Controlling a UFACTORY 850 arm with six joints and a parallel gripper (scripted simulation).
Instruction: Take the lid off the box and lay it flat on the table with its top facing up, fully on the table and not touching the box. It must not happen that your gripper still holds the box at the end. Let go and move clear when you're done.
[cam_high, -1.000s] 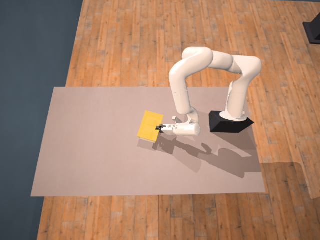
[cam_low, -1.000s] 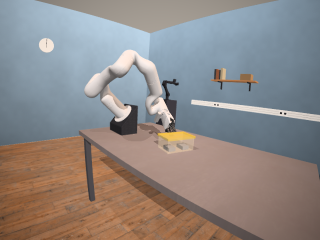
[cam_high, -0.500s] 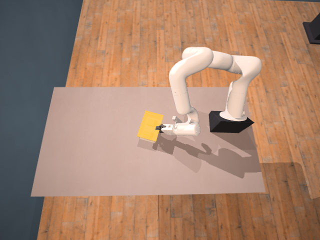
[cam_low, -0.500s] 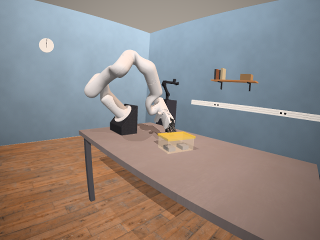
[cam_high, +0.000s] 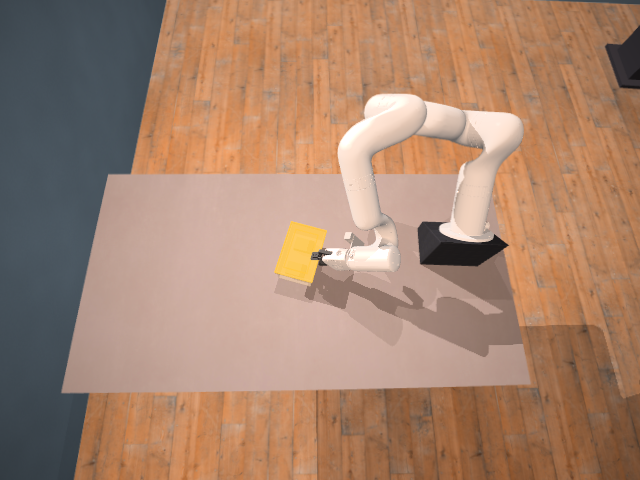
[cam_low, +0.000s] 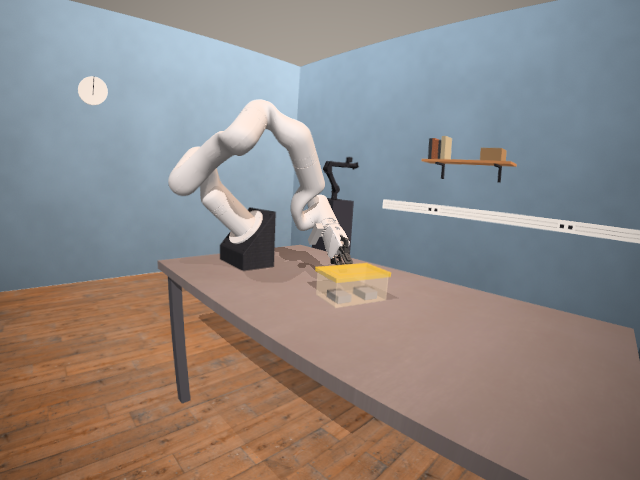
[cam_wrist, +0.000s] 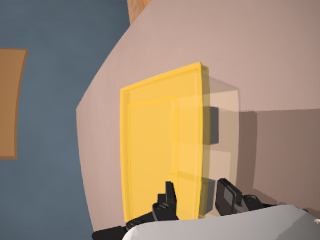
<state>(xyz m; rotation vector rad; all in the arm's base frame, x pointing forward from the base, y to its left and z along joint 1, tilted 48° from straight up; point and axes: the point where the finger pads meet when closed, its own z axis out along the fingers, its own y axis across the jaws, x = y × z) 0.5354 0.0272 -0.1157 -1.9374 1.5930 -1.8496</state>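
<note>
Now: the yellow lid 70 mm ahead of my hand, 30 mm to the right of it and 10 mm below it. Round my hand: clear box 70 mm ahead, 30 mm to the right, 50 mm below.
</note>
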